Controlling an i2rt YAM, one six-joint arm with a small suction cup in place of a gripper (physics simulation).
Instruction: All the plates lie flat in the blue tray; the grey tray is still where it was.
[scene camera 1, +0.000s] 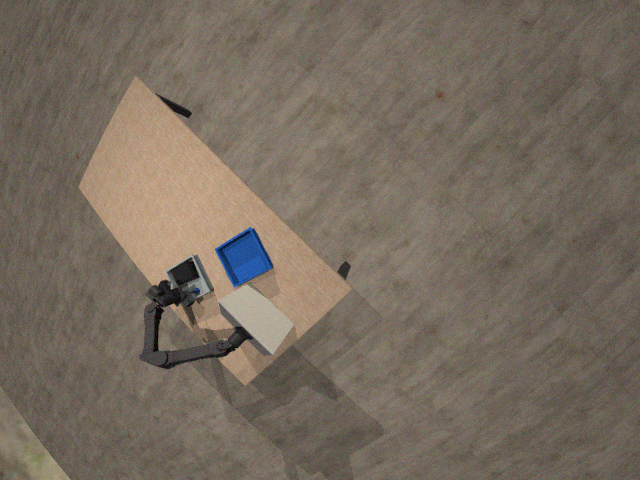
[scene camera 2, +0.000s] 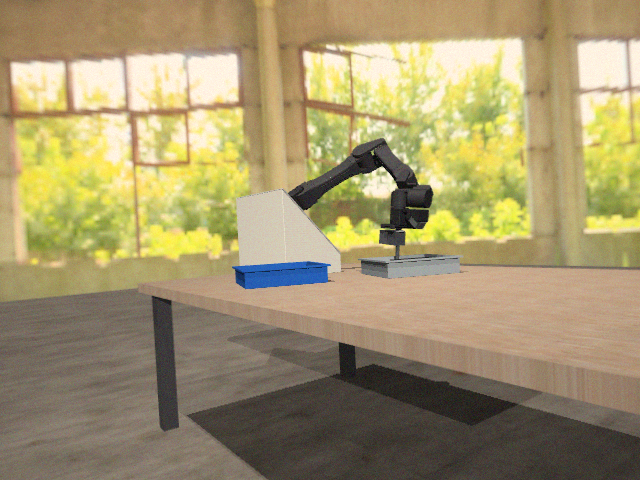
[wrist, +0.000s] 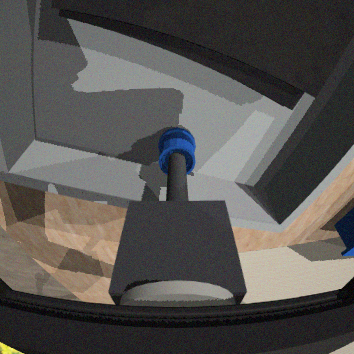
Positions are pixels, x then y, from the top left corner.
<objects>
My suction cup (wrist: 176, 137) holds nothing. The cup is 7 cm from the middle of a grey tray (scene camera 2: 382, 267), level with it. A blue tray (scene camera 2: 294, 273) sits on the table.
</objects>
